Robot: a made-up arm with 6 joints. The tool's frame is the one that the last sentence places.
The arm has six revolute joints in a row. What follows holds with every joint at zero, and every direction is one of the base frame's. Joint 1 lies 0.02 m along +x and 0.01 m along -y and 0.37 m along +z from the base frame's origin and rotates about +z. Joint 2 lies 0.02 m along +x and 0.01 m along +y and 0.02 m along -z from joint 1 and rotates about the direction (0.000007, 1, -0.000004). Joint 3 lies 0.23 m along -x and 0.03 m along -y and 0.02 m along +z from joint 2 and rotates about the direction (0.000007, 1, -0.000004). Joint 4 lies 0.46 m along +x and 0.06 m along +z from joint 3 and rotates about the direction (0.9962, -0.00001, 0.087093). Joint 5 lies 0.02 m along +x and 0.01 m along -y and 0.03 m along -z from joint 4 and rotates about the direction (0.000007, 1, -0.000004). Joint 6 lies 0.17 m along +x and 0.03 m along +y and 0.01 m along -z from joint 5 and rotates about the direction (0.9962, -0.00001, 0.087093). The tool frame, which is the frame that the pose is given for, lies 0.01 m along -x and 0.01 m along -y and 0.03 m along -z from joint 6; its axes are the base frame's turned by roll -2.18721, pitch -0.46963 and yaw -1.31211 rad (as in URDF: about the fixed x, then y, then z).
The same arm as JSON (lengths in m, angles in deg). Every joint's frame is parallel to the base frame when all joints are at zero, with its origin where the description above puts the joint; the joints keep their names.
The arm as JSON. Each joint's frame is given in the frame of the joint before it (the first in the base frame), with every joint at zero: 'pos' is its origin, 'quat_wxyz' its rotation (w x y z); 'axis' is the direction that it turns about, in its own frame. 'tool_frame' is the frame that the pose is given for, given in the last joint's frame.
{"length_unit": "m", "angle_unit": "deg", "joints": [
  {"joint": "joint 1", "pos": [0.02, -0.01, 0.37], "quat_wxyz": [1.0, 0.0, 0.0, 0.0], "axis": [0.0, 0.0, 1.0]},
  {"joint": "joint 2", "pos": [0.02, 0.01, -0.02], "quat_wxyz": [1.0, 0.0, 0.0, 0.0], "axis": [0.0, 1.0, 0.0]},
  {"joint": "joint 3", "pos": [-0.23, -0.03, 0.02], "quat_wxyz": [1.0, 0.0, 0.0, 0.0], "axis": [0.0, 1.0, 0.0]},
  {"joint": "joint 4", "pos": [0.46, 0.0, 0.06], "quat_wxyz": [1.0, 0.0, 0.0, 0.0], "axis": [0.9962, 0.0, 0.0871]},
  {"joint": "joint 5", "pos": [0.02, -0.01, -0.03], "quat_wxyz": [1.0, 0.0, 0.0, 0.0], "axis": [0.0, 1.0, 0.0]},
  {"joint": "joint 6", "pos": [0.17, 0.03, -0.01], "quat_wxyz": [1.0, 0.0, 0.0, 0.0], "axis": [0.9962, 0.0, 0.0871]}
], "tool_frame": {"pos": [-0.01, -0.01, -0.03], "quat_wxyz": [0.227884, -0.749751, 0.442307, -0.436242]}}

